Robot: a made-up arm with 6 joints.
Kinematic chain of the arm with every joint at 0, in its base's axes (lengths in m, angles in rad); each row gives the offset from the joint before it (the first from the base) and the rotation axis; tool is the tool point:
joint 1: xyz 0 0 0.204 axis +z
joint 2: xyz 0 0.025 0 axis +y
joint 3: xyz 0 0 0.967 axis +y
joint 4: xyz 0 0 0.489 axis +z
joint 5: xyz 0 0 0 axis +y
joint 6: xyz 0 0 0.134 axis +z
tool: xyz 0 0 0
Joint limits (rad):
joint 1: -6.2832..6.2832
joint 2: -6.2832..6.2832
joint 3: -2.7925..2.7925
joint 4: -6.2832..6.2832
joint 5: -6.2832..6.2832
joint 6: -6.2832..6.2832
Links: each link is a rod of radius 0.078 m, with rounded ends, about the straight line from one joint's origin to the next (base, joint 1, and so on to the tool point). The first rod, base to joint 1, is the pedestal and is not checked.
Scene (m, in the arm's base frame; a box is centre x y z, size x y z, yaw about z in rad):
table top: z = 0
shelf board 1: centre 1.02 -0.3 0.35 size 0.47 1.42 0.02 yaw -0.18
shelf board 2: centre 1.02 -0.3 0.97 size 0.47 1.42 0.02 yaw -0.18
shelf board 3: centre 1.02 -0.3 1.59 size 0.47 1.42 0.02 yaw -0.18
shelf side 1: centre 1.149 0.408 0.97 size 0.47 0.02 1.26 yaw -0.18
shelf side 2: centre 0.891 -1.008 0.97 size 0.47 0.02 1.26 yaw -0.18
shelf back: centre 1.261 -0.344 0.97 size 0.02 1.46 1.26 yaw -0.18
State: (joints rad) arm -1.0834 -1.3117 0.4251 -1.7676 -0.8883 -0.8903
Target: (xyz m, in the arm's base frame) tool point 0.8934 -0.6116 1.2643
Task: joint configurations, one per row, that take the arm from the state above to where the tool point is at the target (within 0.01 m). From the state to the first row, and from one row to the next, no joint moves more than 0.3 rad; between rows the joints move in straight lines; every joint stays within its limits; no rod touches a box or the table.
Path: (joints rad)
1: -1.0284 -1.0392 0.4350 -1.7685 -0.8565 -0.8903
2: -0.9734 -0.7667 0.4449 -1.7694 -0.8246 -0.8903
3: -0.9184 -0.4942 0.4549 -1.7703 -0.7928 -0.8903
4: -0.8634 -0.2217 0.4648 -1.7712 -0.7610 -0.8903
5: -0.8084 0.0508 0.4747 -1.7721 -0.7292 -0.8903
6: -0.7534 0.3233 0.4846 -1.7730 -0.6973 -0.8903
7: -0.6984 0.5958 0.4945 -1.7739 -0.6655 -0.8903

